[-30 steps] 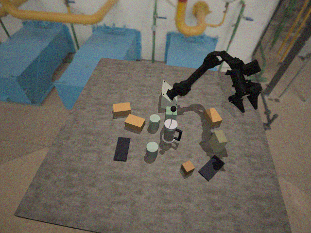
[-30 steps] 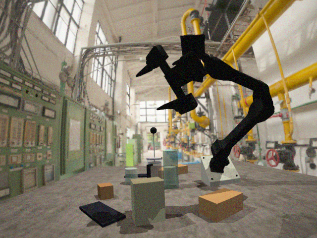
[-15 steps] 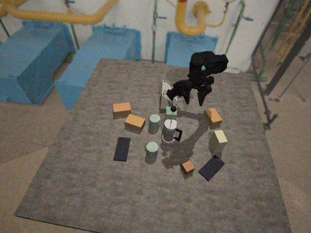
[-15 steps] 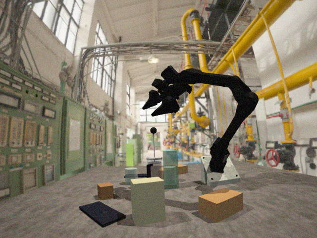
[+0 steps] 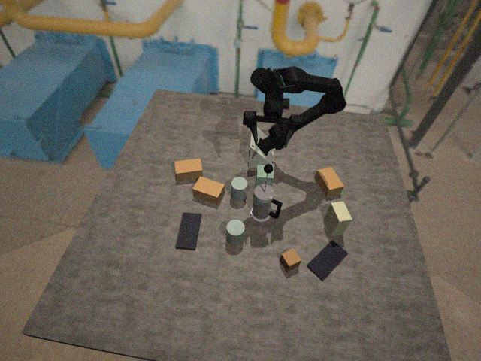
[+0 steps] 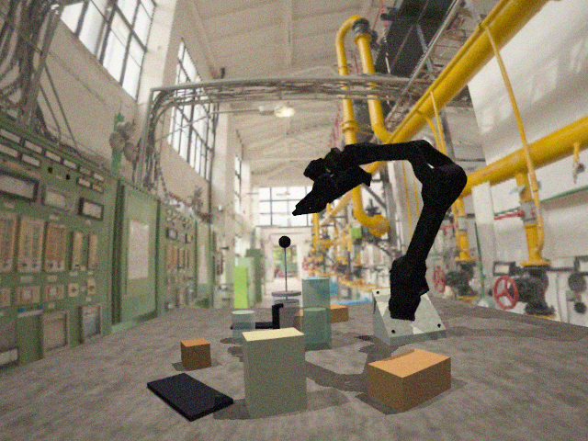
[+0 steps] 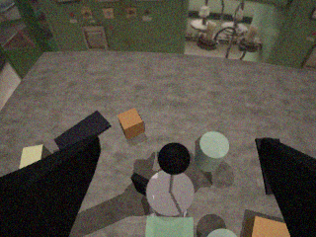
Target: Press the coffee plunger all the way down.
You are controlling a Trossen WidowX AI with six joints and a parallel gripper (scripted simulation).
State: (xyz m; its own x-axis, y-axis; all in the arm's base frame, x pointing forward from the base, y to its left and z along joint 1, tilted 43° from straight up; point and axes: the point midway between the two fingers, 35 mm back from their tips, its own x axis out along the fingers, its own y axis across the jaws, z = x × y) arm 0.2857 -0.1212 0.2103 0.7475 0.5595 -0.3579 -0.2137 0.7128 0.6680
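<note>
Now: gripper tip 3 cm short of the coffee press, 2 cm to the right of it and 21 cm above it. From my gripper tip the other things lie so: cream block 29 cm to the left, 29 cm below; green block 4 cm behind, 1 cm to the right, 26 cm below.
</note>
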